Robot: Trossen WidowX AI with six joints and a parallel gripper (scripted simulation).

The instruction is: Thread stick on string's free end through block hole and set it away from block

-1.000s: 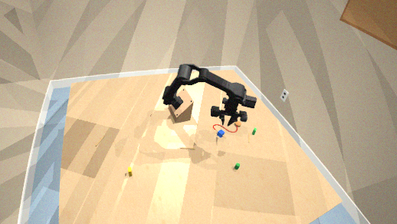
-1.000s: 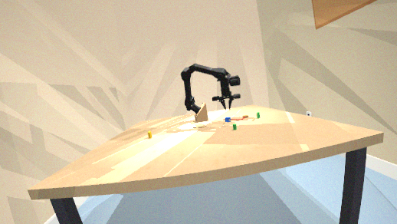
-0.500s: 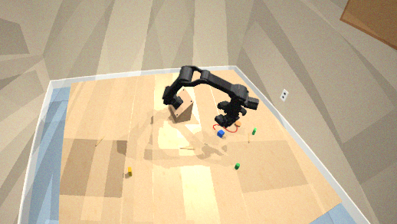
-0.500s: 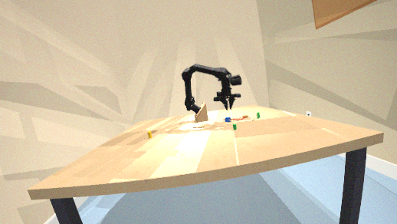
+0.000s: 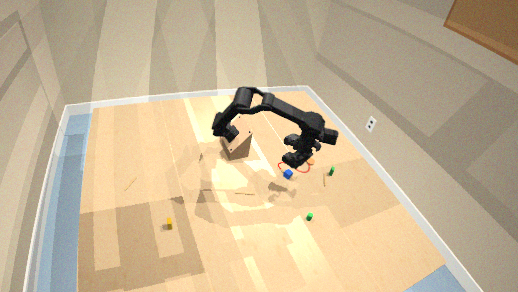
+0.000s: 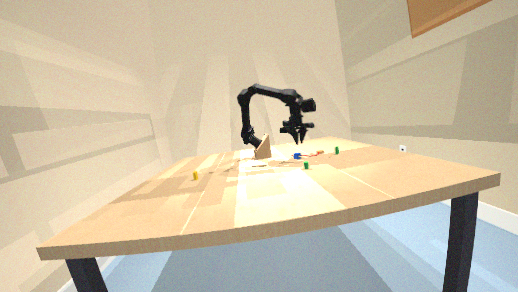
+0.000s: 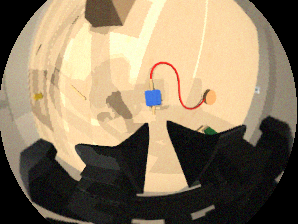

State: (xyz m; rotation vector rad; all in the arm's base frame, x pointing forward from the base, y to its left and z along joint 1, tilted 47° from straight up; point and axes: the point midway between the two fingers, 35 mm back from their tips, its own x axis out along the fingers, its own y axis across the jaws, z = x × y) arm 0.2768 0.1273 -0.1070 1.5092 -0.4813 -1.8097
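My gripper tip is 6 cm above the blue cube, 3 cm past it and 1 cm to the left of it. The rest, counted from my gripper tip: thin wooden stick: 7 cm below, 4 cm behind, 1 cm to the right; round wooden button: 14 cm to the left, 7 cm below, 6 cm behind; yellow piece: 53 cm to the right, 6 cm below, 4 cm ahead.
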